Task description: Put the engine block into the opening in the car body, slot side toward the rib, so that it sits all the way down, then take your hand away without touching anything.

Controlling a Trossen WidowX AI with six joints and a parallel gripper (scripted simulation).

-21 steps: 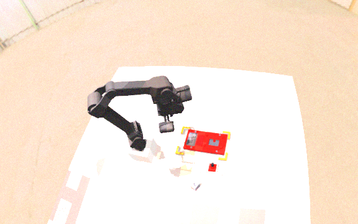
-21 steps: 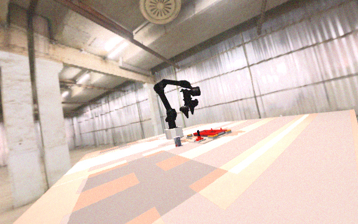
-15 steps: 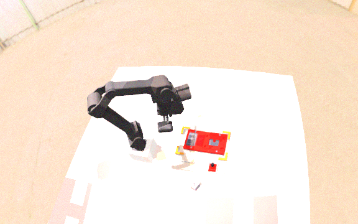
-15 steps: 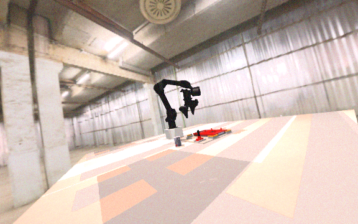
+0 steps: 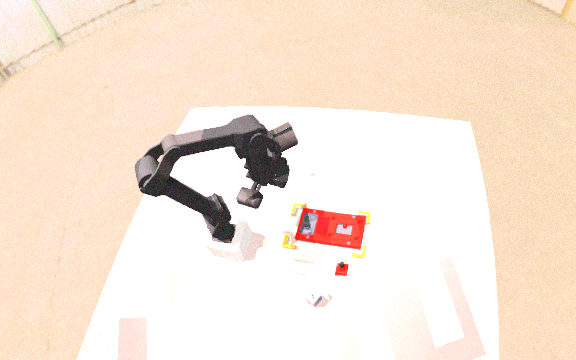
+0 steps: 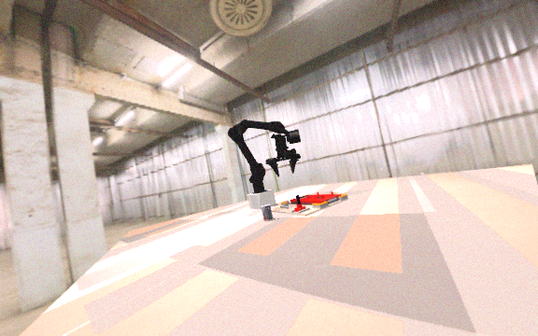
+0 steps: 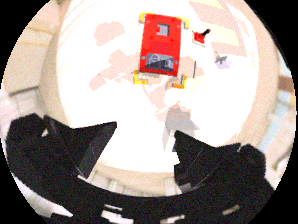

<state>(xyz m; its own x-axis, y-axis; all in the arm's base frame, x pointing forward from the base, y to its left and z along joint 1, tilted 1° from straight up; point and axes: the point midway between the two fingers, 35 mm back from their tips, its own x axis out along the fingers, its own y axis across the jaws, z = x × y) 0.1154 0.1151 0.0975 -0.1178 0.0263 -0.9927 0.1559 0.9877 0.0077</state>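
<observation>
My gripper tip is now 26 cm to the left of the grey engine block, 18 cm short of it and 12 cm above it.
</observation>
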